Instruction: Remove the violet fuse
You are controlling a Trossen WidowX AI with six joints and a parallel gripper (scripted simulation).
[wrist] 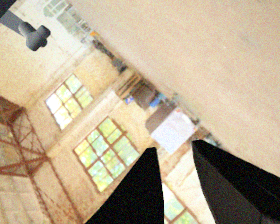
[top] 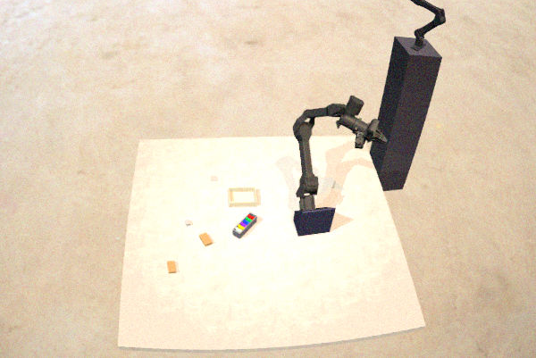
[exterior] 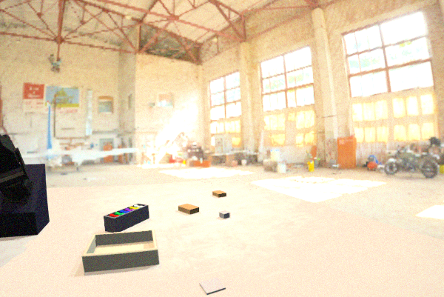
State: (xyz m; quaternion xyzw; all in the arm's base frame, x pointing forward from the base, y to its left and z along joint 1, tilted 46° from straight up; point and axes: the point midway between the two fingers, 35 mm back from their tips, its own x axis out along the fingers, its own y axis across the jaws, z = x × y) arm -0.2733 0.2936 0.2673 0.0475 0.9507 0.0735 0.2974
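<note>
Right now my gripper tip is 57 cm short of the violet fuse, 2 cm to the left of it and 48 cm above it. Also, from my gripper tip: cream tray 55 cm ahead, 22 cm to the right, 50 cm below; flat tile 68 cm ahead, 37 cm to the right, 51 cm below; small cube 83 cm ahead, 7 cm to the right, 50 cm below.
</note>
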